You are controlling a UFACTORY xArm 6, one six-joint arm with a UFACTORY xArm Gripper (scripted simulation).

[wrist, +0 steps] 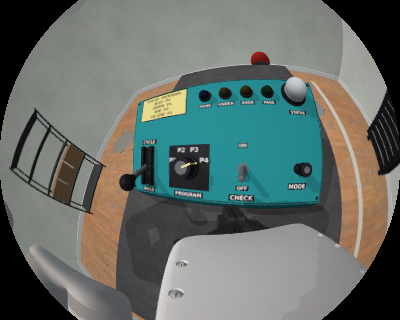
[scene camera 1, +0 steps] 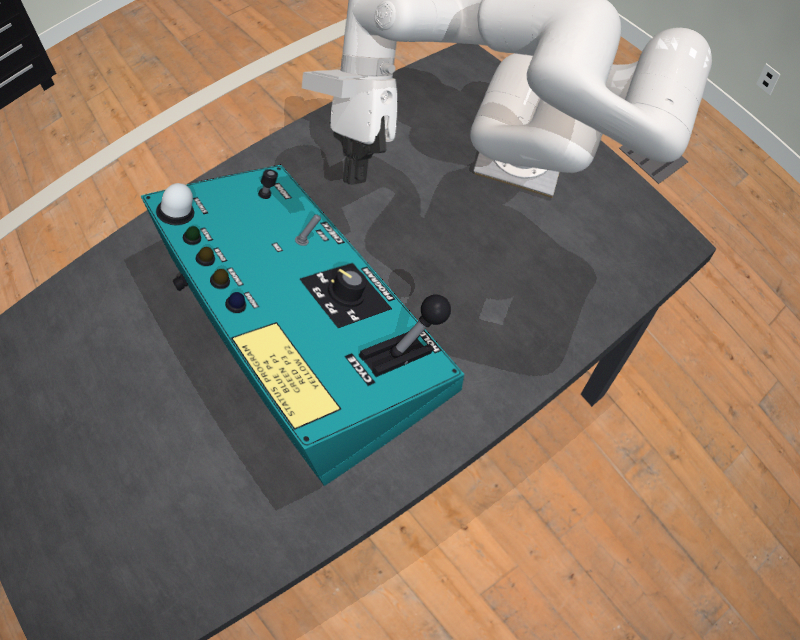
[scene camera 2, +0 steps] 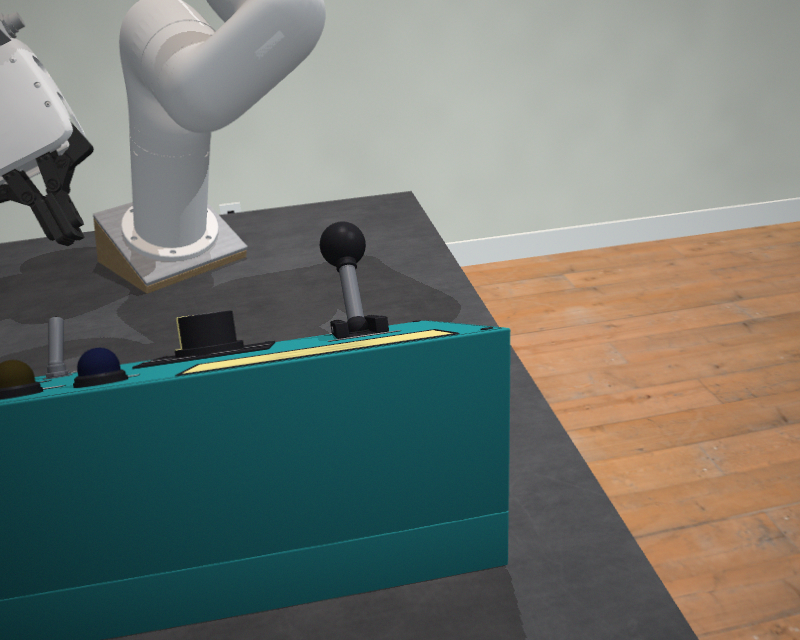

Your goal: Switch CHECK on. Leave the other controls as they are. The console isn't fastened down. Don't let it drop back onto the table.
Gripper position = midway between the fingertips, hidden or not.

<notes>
I see my gripper (scene camera 2: 71,240) and a teal console (scene camera 2: 184,490).
The teal console shows as well in the wrist view (wrist: 270,130) and in scene camera 1 (scene camera 1: 272,305). My gripper is seen too in the wrist view (wrist: 228,216) and in scene camera 1 (scene camera 1: 354,182).
</notes>
